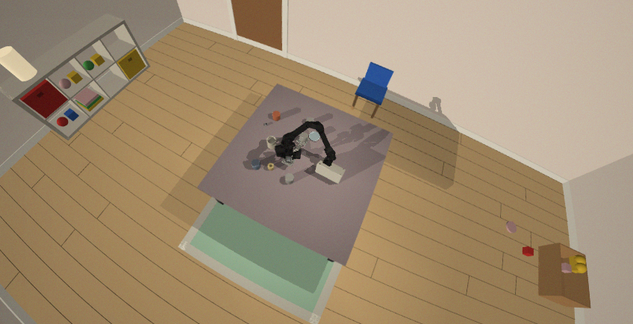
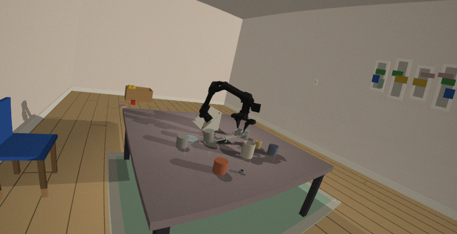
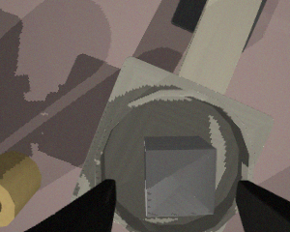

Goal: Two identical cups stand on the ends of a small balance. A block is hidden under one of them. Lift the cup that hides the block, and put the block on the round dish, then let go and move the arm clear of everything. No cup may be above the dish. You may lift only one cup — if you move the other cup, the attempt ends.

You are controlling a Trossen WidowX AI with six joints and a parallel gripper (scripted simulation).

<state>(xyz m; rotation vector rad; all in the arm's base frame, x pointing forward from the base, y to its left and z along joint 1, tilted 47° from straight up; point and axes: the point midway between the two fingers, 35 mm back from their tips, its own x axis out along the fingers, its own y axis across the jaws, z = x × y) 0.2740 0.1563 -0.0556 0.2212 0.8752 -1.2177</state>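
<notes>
Right now the grey block is 10 mm below my gripper tip. Also, from my gripper tip: cream cup 220 mm ahead, 60 mm to the right, 60 mm below; balance 120 mm to the right, 60 mm below, 10 mm ahead; blue cup 210 mm ahead, 150 mm to the left, 60 mm below.
</notes>
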